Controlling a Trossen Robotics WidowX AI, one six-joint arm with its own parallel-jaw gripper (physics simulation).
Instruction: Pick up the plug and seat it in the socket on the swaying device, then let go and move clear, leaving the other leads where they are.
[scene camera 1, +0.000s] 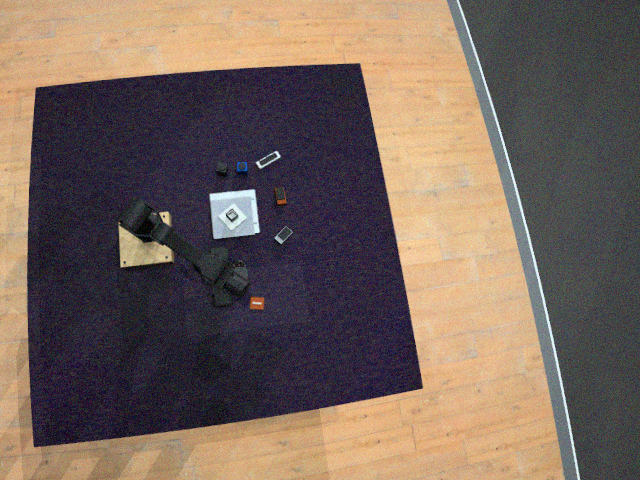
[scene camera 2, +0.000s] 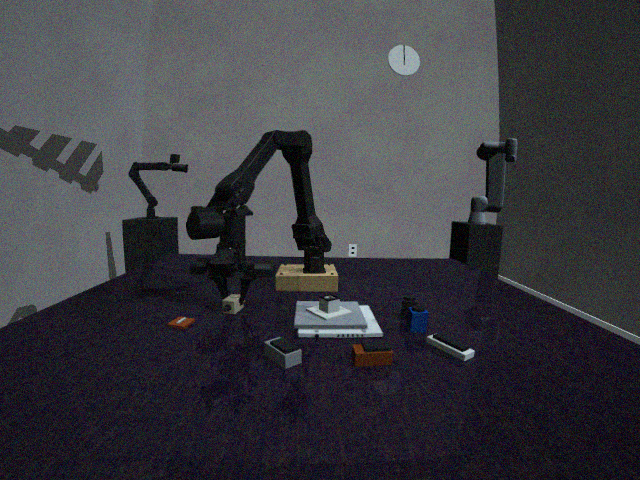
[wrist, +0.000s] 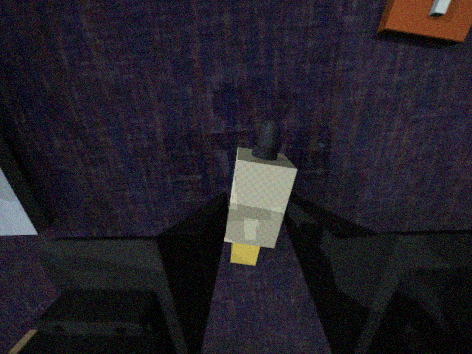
Scene:
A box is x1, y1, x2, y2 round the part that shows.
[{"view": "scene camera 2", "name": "gripper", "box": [190, 237, 274, 304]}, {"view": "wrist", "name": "gripper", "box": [17, 192, 471, 353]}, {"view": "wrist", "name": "plug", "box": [224, 119, 296, 265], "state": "gripped by the gripper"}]

